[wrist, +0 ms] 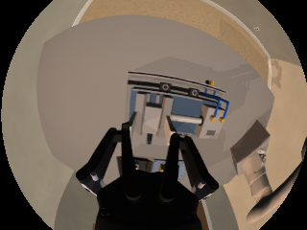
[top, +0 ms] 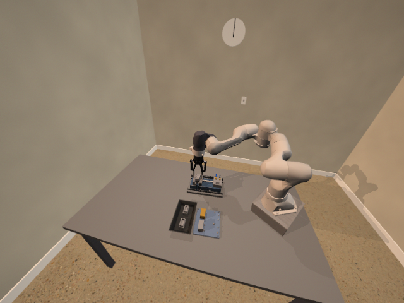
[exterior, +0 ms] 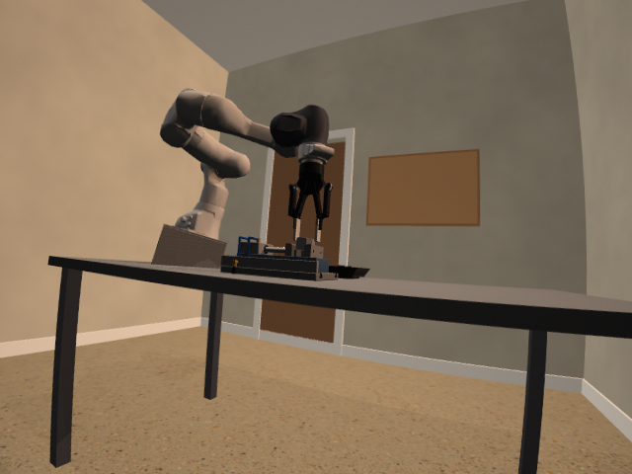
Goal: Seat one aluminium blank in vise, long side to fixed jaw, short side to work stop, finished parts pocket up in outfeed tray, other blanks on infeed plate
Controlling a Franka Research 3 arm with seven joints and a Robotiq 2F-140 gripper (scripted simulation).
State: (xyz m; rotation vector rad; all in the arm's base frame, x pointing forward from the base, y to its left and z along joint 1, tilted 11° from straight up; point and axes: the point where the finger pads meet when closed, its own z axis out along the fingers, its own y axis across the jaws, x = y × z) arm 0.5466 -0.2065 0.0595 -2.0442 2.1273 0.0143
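Right now the vise is 7 cm behind my hand and 10 cm below it. Round my hand: brass blank 8 cm behind, 28 cm to the left, 11 cm below.
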